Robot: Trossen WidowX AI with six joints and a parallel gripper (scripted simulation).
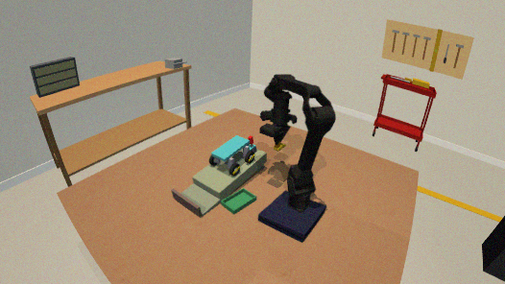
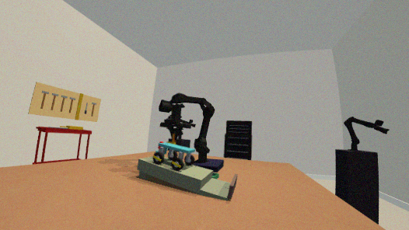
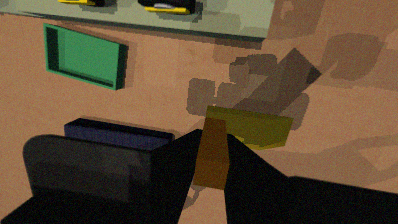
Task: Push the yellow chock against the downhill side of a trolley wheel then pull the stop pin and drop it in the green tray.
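Right now the red-headed stop pin is 13 cm ahead of my gripper tip, 1 cm to the left of it and 5 cm below it. The rest, counted from my gripper tip: ramp 14 cm ahead, 13 cm to the left, 13 cm below; yellow chock 2 cm to the right, 1 cm below; trolley 14 cm ahead, 12 cm to the left, 6 cm below.
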